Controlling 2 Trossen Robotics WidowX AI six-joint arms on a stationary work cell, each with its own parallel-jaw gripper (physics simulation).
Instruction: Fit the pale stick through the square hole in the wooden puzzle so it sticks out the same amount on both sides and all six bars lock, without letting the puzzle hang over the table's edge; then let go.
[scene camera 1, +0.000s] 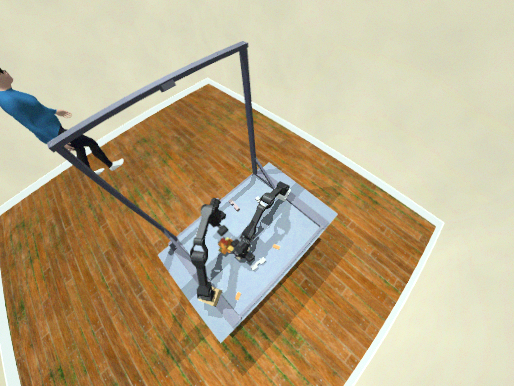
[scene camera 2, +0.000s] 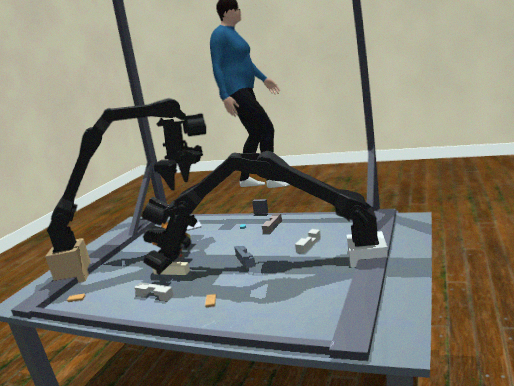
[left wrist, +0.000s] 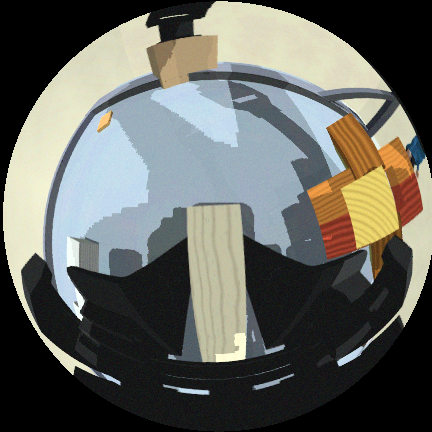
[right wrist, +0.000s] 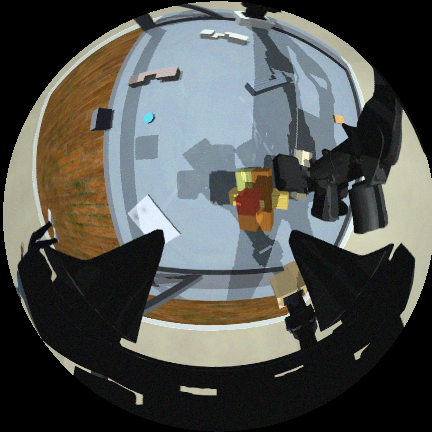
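Pixels of known places: left gripper, between the fingertips: (scene camera 1: 239, 257) (left wrist: 214, 240) (right wrist: 296, 188); right gripper, between the fingertips: (scene camera 1: 217, 228) (scene camera 2: 179, 186) (right wrist: 229, 236); left arm's base, origin of its link: (scene camera 1: 282, 191) (scene camera 2: 366, 240); right arm's base, origin of its link: (scene camera 1: 208, 294) (scene camera 2: 64, 247) (right wrist: 292, 297).
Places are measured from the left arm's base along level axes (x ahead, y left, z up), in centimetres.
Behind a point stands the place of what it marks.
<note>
The wooden puzzle (scene camera 1: 226, 245) (left wrist: 370, 205) (right wrist: 248, 201), a cluster of orange, yellow and red bars, is largely hidden behind the left gripper in scene camera 2. My left gripper (left wrist: 214, 240) @[z -4.8, x 61.3, y -1.3 cm] is shut on the pale stick (scene camera 2: 179, 268) @[z -2.8, x 54.0, y 1.5 cm] (left wrist: 217, 280) @[z -2.2, x 59.2, y -0.9 cm] (right wrist: 303, 157) @[z -2.2, x 53.5, y -0.8 cm], gripping its sides. The stick is beside the puzzle and outside it, with a gap between them in the left wrist view. The puzzle's square hole cannot be made out. My right gripper (scene camera 2: 179, 184) @[z 16.1, x 55.9, y -19.5 cm] (right wrist: 229, 236) @[z 16.1, x 55.9, y -19.5 cm] is open and empty, high above the table.
A white notched bar (scene camera 2: 153, 291) @[z -2.4, x 57.4, y 14.7 cm] and two orange plates (scene camera 2: 210, 300) @[z -4.2, x 41.0, y 18.0 cm] (scene camera 2: 76, 297) @[z -4.2, x 82.9, y 12.8 cm] lie toward the front. A grey notched piece (scene camera 2: 244, 256) @[z -2.2, x 34.8, y -1.8 cm] (right wrist: 267, 85) @[z -2.2, x 37.4, y -6.5 cm], a pinkish bar (scene camera 2: 272, 224) @[z -2.8, x 28.9, y -25.6 cm] (right wrist: 155, 75) @[z -3.3, x 29.7, y -27.9 cm], a pale notched bar (scene camera 2: 307, 241) @[z -2.5, x 16.7, y -8.7 cm], a cyan disc (right wrist: 148, 118) @[z -4.2, x 40.5, y -30.6 cm] and a white sheet (right wrist: 152, 218) @[z -4.4, x 62.5, y -35.5 cm] also lie there.
</note>
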